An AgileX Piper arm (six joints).
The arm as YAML. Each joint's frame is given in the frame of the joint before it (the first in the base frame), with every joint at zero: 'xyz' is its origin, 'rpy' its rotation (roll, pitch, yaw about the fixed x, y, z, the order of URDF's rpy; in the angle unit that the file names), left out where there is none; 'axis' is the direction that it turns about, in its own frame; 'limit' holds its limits. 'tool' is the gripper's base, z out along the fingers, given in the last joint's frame.
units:
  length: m
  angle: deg
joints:
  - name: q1
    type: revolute
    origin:
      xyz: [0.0, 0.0, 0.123]
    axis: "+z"
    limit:
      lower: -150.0
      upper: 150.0
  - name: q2
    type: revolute
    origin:
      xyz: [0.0, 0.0, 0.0]
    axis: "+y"
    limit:
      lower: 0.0
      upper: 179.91
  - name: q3
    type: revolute
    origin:
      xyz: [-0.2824, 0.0, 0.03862]
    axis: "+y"
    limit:
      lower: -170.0
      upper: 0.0
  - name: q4
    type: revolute
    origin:
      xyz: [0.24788, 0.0, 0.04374]
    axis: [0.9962, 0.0, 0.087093]
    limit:
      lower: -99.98
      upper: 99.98
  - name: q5
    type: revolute
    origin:
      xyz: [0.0, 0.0, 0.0]
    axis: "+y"
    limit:
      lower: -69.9
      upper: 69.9
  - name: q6
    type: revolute
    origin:
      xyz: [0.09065, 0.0, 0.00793]
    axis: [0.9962, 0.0, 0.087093]
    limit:
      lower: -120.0
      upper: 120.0
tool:
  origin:
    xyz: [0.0, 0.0, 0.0]
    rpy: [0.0, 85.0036, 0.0]
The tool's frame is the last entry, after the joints.
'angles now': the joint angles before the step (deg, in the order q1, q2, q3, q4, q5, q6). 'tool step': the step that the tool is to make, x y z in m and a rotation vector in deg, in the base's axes. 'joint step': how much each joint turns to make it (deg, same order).
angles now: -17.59, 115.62, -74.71, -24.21, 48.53, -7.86
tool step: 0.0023, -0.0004, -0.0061, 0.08, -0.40, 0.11
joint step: 0.00, 0.93, 0.00, -0.22, -1.26, 0.46
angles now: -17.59, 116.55, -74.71, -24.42, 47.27, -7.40
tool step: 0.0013, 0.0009, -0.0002, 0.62, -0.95, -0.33
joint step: 0.00, 0.00, -0.02, 0.86, -0.75, 0.07
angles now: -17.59, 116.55, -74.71, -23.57, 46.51, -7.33
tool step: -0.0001, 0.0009, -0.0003, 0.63, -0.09, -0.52
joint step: 0.00, 0.00, -0.01, 0.82, 0.12, -0.01
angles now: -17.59, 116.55, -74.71, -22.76, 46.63, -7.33
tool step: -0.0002, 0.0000, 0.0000, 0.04, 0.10, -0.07
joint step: -0.01, 0.00, 0.00, 0.05, 0.12, 0.00
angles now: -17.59, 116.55, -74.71, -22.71, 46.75, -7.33
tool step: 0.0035, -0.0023, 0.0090, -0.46, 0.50, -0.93
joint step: -0.01, -0.05, -2.25, 0.07, 2.85, -0.01
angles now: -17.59, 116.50, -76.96, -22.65, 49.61, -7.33
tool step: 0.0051, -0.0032, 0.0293, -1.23, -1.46, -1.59
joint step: -0.01, -1.87, -4.10, 0.21, 4.54, -0.01
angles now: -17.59, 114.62, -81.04, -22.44, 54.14, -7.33
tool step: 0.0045, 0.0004, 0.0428, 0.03, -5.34, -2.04
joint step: -0.01, -3.34, -4.76, 2.35, 3.24, -0.01
